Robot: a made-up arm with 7 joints.
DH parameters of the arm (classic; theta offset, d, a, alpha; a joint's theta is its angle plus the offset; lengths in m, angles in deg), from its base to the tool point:
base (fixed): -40.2 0 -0.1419 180
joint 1: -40.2 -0.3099 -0.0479 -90
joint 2: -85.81 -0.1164 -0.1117 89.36
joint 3: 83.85 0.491 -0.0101 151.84
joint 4: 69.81 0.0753 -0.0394 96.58
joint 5: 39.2 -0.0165 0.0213 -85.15
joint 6: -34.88 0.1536 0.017 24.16
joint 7: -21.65 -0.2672 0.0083 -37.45
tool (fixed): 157.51 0.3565 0 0
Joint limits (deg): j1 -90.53..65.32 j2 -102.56..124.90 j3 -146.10..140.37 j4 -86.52..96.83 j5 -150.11..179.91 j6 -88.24..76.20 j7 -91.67..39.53
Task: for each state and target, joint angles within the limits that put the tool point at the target. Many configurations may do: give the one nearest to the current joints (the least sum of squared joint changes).
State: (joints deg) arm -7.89 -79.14 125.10 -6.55 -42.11 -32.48 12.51
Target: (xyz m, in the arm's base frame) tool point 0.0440 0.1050 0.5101
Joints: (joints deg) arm -15.87 -78.54 123.75 -12.34 -11.00 -37.65 10.30
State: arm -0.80 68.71 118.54 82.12 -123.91 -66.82 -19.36
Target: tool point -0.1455 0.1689 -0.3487
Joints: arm 4.12 78.00 99.60 96.83 -126.45 -46.17 2.75
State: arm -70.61 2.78 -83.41 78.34 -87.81 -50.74 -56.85
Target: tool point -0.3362 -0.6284 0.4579
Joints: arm -90.53 10.95 -101.01 93.12 -103.18 -31.71 -42.66
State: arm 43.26 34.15 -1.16 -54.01 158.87 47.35 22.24
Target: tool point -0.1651 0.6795 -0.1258
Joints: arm 65.32 30.82 -24.09 -27.55 179.91 55.41 38.45
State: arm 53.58 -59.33 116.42 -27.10 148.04 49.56 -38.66
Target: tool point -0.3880 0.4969 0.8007
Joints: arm 48.90 -65.71 119.58 -30.65 150.90 52.69 -35.73
